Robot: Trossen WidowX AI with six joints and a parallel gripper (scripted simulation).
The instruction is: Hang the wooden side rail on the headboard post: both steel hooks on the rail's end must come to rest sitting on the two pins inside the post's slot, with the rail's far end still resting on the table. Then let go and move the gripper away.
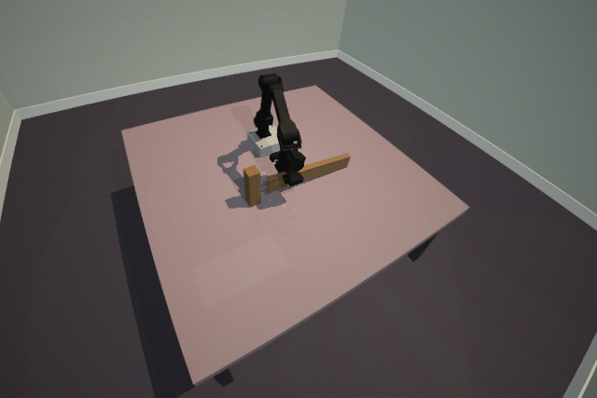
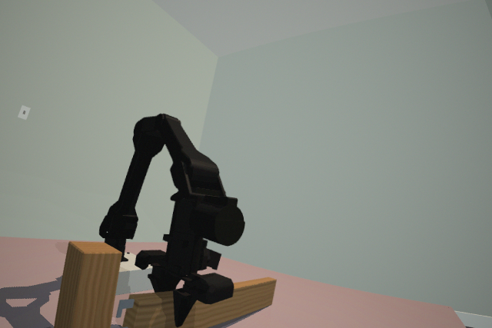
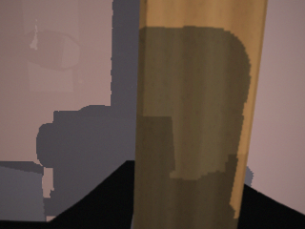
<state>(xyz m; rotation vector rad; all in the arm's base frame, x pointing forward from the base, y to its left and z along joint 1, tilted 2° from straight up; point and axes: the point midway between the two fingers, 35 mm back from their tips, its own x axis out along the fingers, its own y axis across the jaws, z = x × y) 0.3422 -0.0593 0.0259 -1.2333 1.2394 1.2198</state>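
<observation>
Now: gripper tip 15 cm to the left of the wooden headboard post and 4 cm below it.
</observation>
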